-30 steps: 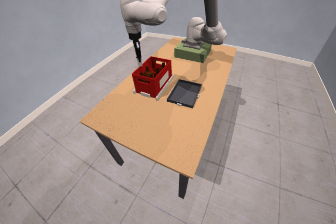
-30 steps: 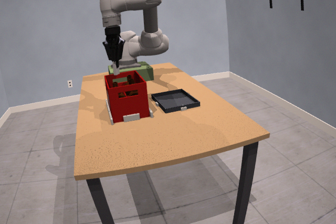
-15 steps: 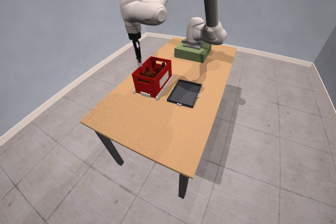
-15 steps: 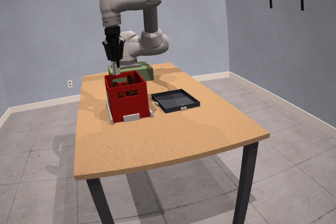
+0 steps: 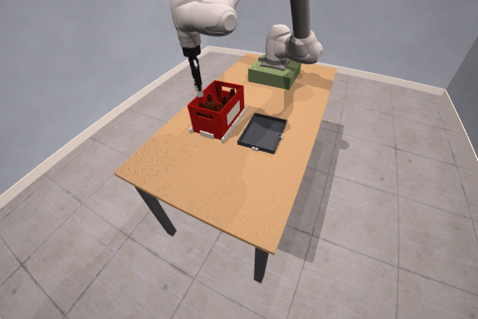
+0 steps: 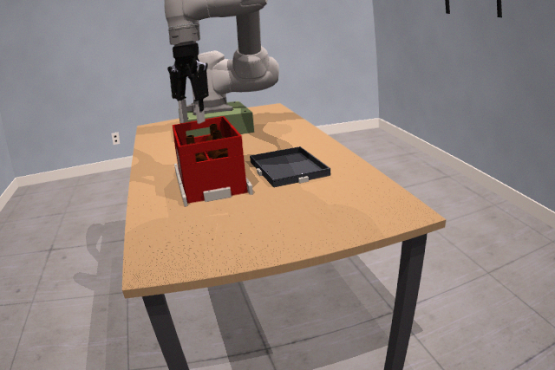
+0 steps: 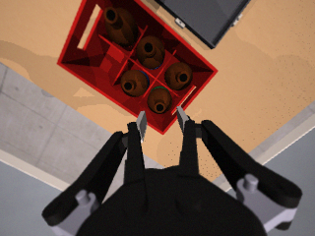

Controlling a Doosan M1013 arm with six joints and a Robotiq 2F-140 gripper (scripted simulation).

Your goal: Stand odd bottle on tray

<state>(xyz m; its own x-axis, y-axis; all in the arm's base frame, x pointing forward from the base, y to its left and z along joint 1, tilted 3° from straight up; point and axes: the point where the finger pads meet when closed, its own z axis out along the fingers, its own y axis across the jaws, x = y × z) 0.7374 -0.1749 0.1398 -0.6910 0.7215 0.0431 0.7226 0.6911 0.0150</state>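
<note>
Now: hand 17 cm above the glass bottle. Round my hand: dark grey tray (30 cm to the left, 25 cm below, 8 cm behind); red crate (17 cm below, 9 cm behind, 4 cm to the left).
</note>
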